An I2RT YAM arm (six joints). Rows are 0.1 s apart.
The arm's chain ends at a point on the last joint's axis. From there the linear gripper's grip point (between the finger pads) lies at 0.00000 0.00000 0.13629 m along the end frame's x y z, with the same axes.
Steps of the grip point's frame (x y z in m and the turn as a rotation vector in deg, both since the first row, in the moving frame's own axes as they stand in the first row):
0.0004 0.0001 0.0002 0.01 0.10 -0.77
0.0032 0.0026 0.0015 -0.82 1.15 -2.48
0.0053 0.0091 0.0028 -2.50 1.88 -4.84
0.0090 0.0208 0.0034 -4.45 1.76 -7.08
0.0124 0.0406 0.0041 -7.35 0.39 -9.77
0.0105 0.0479 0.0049 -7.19 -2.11 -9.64
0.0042 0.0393 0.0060 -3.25 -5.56 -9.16
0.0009 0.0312 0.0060 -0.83 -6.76 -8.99
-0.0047 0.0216 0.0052 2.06 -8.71 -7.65
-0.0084 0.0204 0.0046 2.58 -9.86 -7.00
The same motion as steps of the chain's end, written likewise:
0.0002 0.0001 0.0002 0.01 0.10 -0.77
0.0004 0.0007 0.0015 -0.82 1.15 -2.48
0.0006 0.0034 0.0030 -2.50 1.88 -4.84
0.0042 0.0105 0.0039 -4.45 1.76 -7.08
0.0100 0.0233 0.0052 -7.35 0.39 -9.77
0.0140 0.0305 0.0061 -7.19 -2.11 -9.64
0.0167 0.0306 0.0069 -3.25 -5.56 -9.16
0.0167 0.0280 0.0070 -0.83 -6.76 -8.99
0.0162 0.0251 0.0069 2.06 -8.71 -7.65
0.0152 0.0251 0.0067 2.58 -9.86 -7.00

